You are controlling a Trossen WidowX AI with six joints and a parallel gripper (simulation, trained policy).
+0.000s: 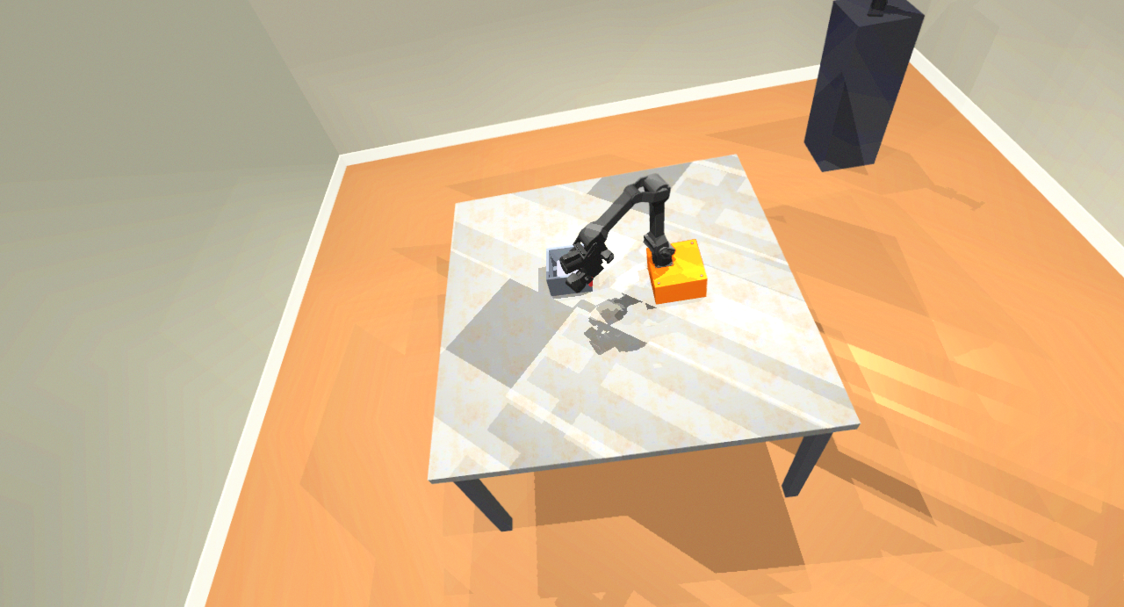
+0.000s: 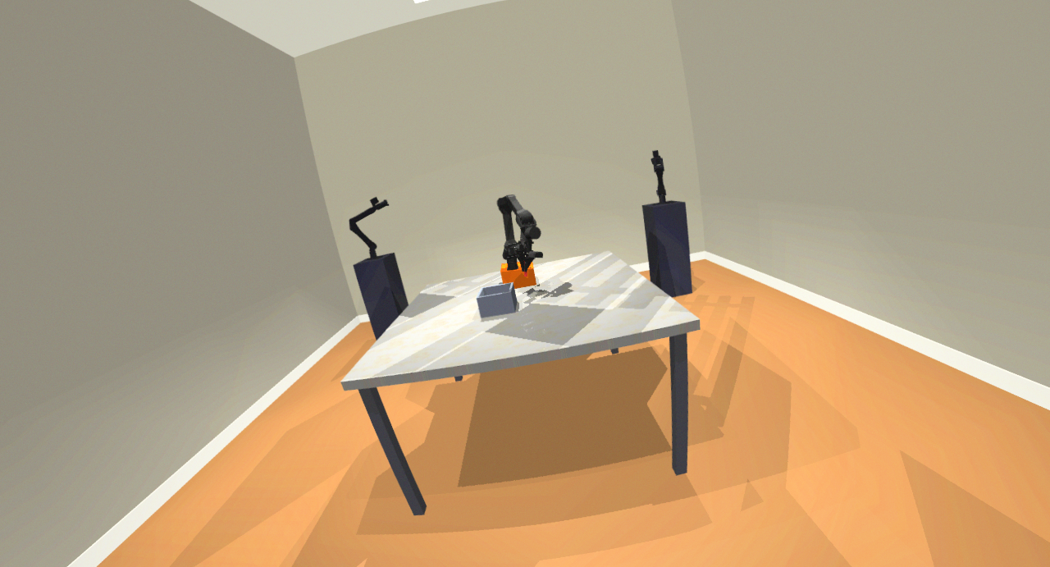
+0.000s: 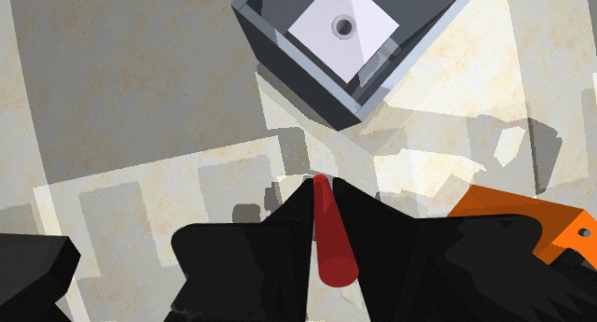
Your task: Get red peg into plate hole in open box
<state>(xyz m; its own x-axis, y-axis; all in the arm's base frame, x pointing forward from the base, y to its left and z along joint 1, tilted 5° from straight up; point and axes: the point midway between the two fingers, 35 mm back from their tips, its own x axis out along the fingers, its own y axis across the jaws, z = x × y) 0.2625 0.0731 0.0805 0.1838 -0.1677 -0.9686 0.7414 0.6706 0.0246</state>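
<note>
The grey box is 15 cm to the right of my gripper tip, 11 cm below it and 7 cm ahead of it. From my gripper tip the other things lie so: red peg 1 cm to the left, 1 cm behind, 1 cm above.
</note>
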